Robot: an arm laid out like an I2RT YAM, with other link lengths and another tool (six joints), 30 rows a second.
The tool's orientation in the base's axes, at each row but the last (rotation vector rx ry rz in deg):
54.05 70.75 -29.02
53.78 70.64 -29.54
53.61 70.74 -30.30
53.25 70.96 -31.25
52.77 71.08 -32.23
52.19 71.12 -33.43
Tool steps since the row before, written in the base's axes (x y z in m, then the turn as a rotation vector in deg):
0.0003 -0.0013 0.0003 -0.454 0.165 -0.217
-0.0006 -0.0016 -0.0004 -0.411 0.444 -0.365
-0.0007 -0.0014 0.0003 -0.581 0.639 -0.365
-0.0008 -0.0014 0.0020 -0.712 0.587 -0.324
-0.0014 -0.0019 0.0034 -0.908 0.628 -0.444
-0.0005 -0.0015 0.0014 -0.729 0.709 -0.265
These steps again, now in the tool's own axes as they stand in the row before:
-0.0004 -0.0004 0.0013 0.098 -0.332 -0.400
0.0000 -0.0015 0.0010 0.291 -0.195 -0.614
-0.0007 -0.0012 0.0008 0.270 -0.222 -0.870
-0.0023 -0.0008 0.0008 0.189 -0.341 -0.897
-0.0038 -0.0012 0.0010 0.257 -0.509 -1.044
-0.0016 -0.0008 0.0011 0.138 -0.275 -1.005

